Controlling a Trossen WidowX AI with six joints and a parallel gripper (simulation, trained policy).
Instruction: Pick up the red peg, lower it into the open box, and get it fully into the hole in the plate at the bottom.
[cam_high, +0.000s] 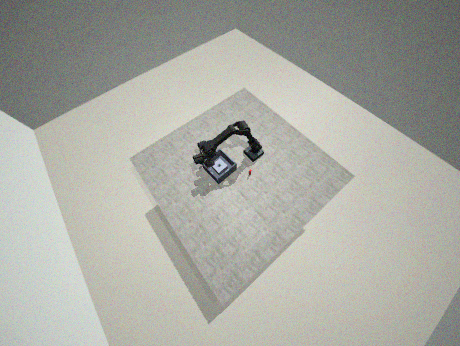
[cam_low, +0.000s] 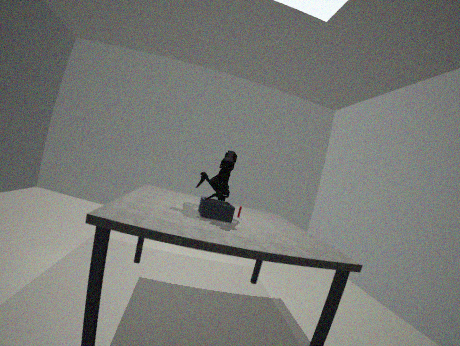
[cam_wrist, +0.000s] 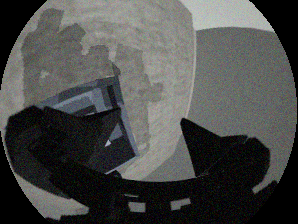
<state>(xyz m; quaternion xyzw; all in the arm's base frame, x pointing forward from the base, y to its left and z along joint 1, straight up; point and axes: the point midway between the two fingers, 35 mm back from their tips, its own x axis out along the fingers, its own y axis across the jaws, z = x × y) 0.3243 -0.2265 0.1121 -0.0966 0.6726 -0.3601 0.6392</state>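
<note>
Now: gripper tip 340 mm to the right of the red peg, 140 mm past it and 90 mm above it. The rest, counted from my gripper tip: blue-grey box: 120 mm to the left, 100 mm below, 20 mm behind; plate: 120 mm to the left, 80 mm below, 20 mm behind.
</note>
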